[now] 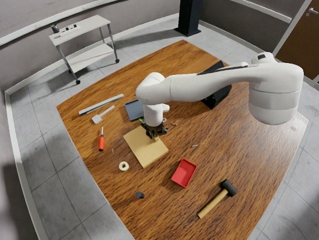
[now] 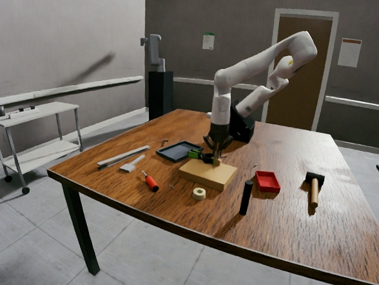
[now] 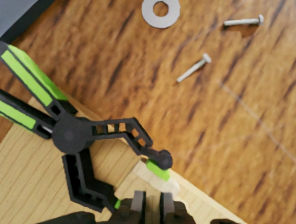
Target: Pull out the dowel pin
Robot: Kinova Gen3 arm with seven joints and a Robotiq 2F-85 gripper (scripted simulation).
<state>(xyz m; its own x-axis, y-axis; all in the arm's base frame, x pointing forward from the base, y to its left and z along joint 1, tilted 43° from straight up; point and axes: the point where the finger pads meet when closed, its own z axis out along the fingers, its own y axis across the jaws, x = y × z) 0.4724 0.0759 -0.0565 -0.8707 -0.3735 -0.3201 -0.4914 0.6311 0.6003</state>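
Right now the pale dowel pin is 2 cm below my hand. From my hand the other things lie so: wooden block (4 cm below); then bench board (5 cm ahead, 1 cm to the right, 6 cm below); then red bin (1 cm ahead, 23 cm to the left, 7 cm below).
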